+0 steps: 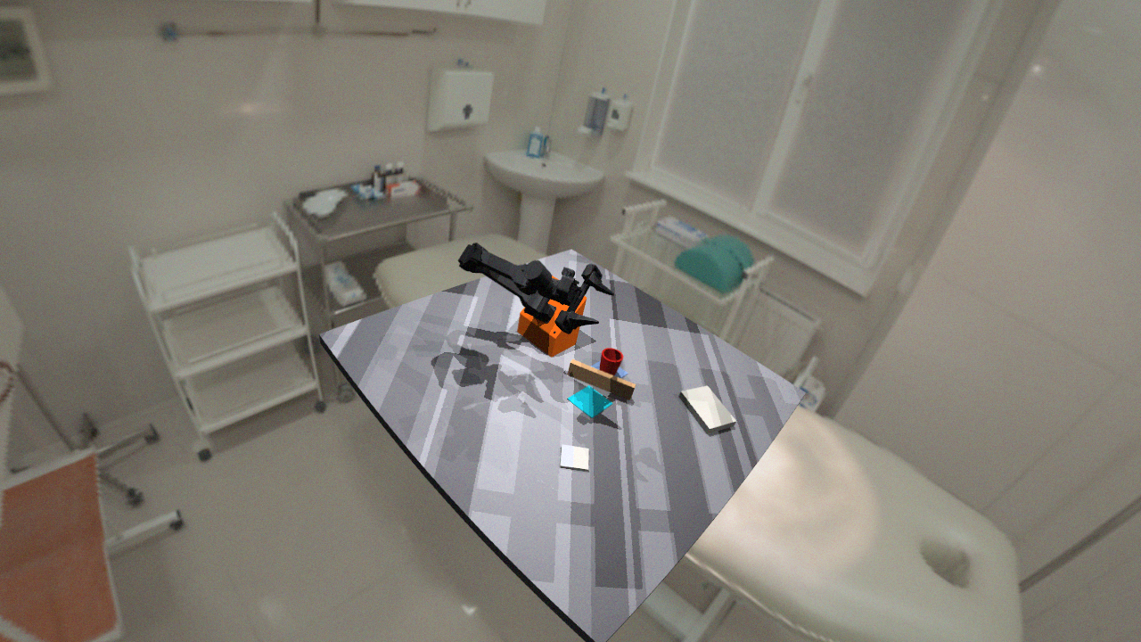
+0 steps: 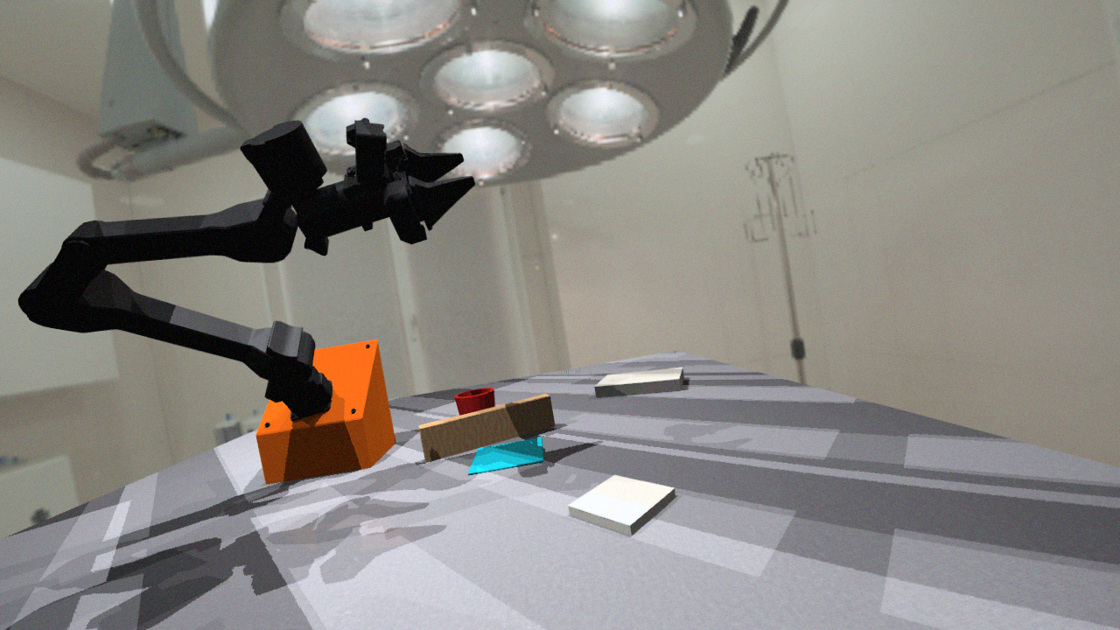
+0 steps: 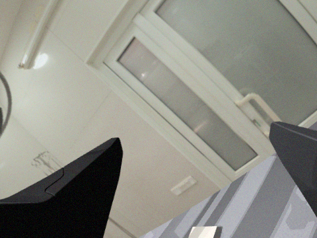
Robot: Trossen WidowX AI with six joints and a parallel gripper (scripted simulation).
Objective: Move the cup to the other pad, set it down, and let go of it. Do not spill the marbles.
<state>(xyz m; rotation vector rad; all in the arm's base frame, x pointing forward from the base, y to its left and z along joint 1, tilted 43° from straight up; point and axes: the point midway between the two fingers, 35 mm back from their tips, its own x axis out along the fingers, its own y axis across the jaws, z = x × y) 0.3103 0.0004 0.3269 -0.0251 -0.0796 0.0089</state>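
The dark red cup is 50 mm behind my gripper tip, 260 mm to the left of it and 360 mm below it. From my gripper tip the other things lie so: cyan pad 10 mm behind, 90 mm to the left, 410 mm below; then wooden bar 30 mm behind, 170 mm to the left, 380 mm below; then white flat block 90 mm ahead, 140 mm to the right, 390 mm below.
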